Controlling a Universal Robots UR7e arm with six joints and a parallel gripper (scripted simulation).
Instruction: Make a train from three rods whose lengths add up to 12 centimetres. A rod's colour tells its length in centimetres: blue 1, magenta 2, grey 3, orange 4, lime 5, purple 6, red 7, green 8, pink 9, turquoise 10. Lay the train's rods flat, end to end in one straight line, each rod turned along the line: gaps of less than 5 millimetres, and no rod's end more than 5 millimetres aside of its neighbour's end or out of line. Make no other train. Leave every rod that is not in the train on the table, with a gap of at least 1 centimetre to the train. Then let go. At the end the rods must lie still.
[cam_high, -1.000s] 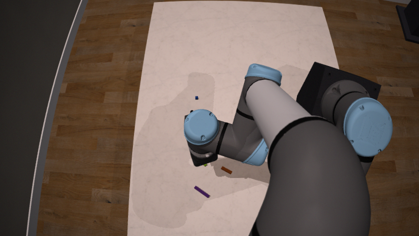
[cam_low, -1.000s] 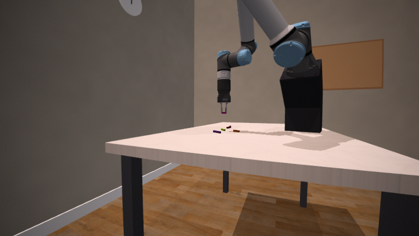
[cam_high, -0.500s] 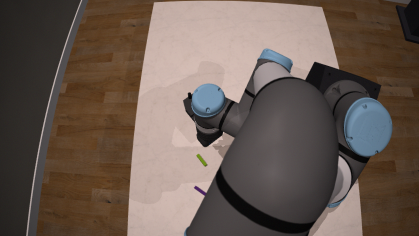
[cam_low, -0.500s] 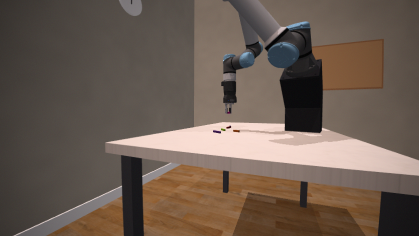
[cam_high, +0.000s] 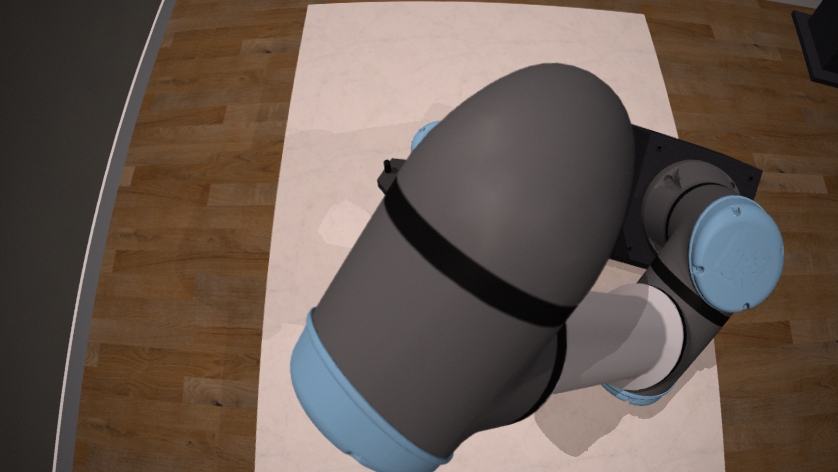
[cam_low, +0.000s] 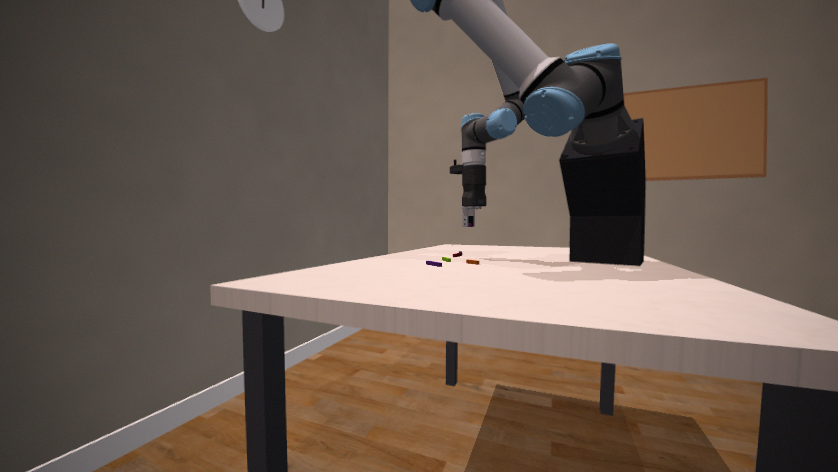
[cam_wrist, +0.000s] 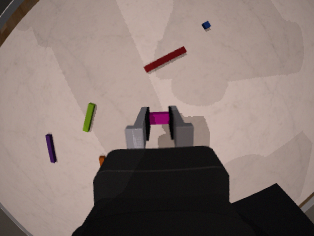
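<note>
The red rod is 110 mm below my hand, 50 mm ahead of it and 40 mm to the right of it. Also, from my hand: magenta rod (10 mm below); blue rod (120 mm to the right, 110 mm below, 80 mm ahead); lime rod (120 mm to the left, 110 mm below, 20 mm ahead).
</note>
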